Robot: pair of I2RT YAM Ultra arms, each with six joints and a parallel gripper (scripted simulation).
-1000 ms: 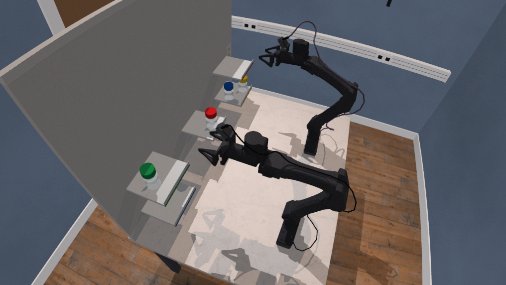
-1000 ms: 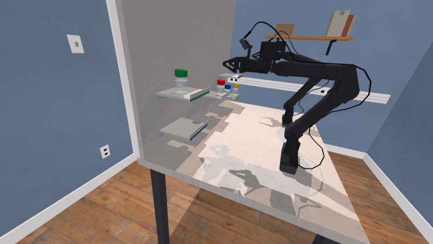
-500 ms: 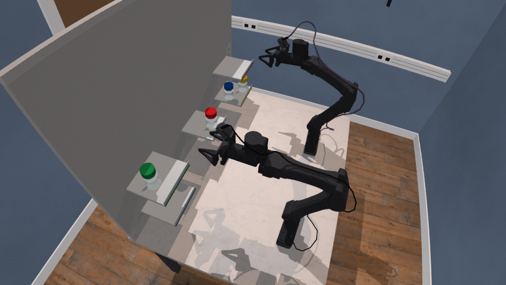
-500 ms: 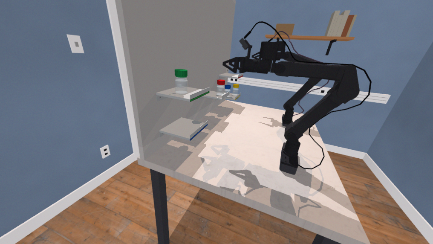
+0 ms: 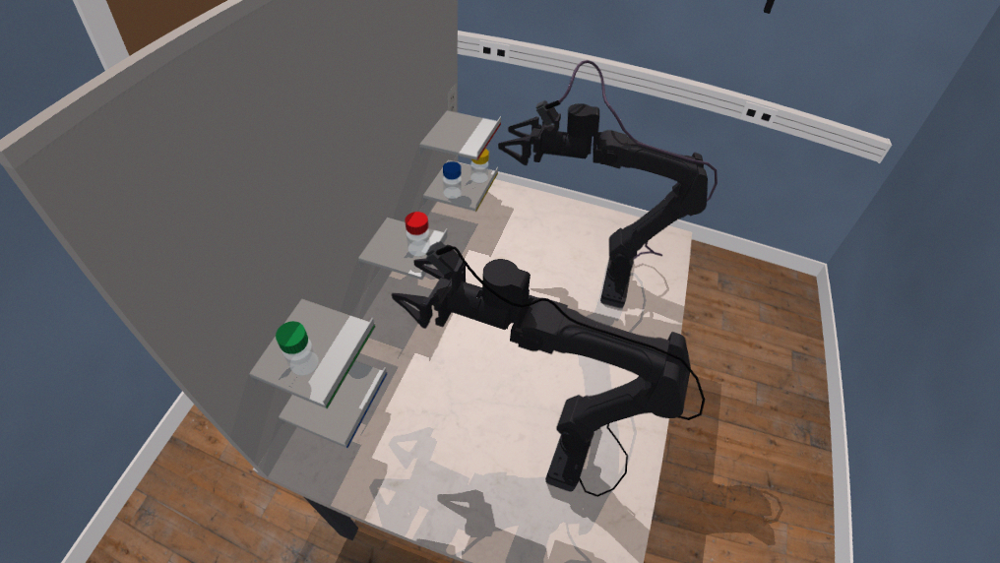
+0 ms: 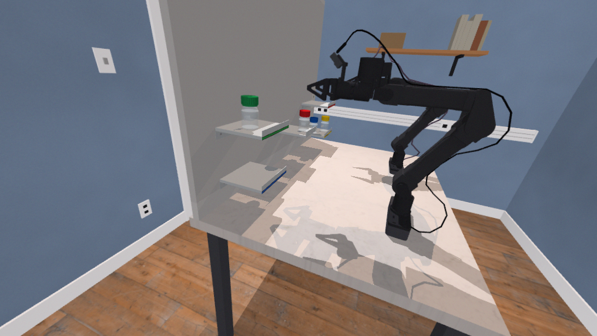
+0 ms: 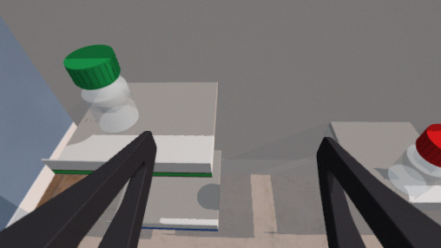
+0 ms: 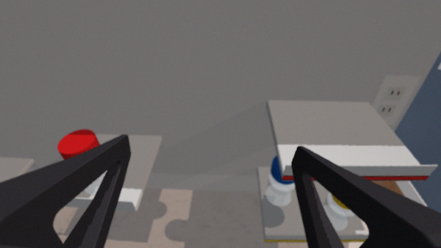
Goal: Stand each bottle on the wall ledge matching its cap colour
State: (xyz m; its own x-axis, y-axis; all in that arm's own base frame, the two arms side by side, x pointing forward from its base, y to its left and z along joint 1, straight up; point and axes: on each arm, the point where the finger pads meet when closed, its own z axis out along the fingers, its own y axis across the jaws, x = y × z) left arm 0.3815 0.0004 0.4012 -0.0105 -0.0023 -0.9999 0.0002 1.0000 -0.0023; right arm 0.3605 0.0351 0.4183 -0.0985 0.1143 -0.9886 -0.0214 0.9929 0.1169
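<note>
Right now the red-capped bottle is 22 cm to the left of my right hand, 19 cm below it and 15 cm ahead of it. Round my right hand: blue-capped bottle 28 cm below, 20 cm ahead, 12 cm to the right; then grey wall panel 29 cm ahead, 23 cm to the left, 1 cm above; then yellow-capped bottle 28 cm below, 22 cm to the right, 14 cm ahead.
</note>
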